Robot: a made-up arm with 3 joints. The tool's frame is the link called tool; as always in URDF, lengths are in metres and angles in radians.
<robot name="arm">
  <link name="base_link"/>
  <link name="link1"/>
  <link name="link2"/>
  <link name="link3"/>
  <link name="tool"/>
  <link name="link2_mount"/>
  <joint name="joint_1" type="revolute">
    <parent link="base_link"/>
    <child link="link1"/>
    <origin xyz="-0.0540 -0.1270 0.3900"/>
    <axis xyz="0 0 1"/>
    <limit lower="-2.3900" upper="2.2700" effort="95" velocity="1.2"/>
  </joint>
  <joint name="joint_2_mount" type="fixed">
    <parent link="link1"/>
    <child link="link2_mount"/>
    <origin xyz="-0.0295 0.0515 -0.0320"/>
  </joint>
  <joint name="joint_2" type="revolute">
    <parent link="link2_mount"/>
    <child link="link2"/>
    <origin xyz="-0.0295 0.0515 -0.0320"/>
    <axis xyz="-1 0 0"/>
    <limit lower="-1.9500" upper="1.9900" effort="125" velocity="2.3"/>
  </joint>
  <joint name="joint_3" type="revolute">
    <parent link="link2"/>
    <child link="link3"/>
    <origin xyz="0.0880 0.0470 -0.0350"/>
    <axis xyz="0 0 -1"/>
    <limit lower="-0.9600" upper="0.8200" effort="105" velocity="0.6"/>
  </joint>
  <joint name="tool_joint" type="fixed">
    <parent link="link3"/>
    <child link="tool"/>
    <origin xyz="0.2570 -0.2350 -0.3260"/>
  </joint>
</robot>
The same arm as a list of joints. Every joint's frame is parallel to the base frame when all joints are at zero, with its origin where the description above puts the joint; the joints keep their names.
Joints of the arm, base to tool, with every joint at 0 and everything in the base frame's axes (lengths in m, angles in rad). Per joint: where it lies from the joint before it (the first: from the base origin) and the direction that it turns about. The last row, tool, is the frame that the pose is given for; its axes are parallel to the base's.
joint_1: axis +z origin -0.0540 -0.1270 0.3900
joint_2: axis -x origin -0.0590 0.1030 -0.0640
joint_3: axis -z origin 0.0880 0.0470 -0.0350
tool: origin 0.2570 -0.2350 -0.3260
Joint limits (rad, base to tool): -2.3900..2.2700 -1.9500..1.9900 -0.9600..0.8200

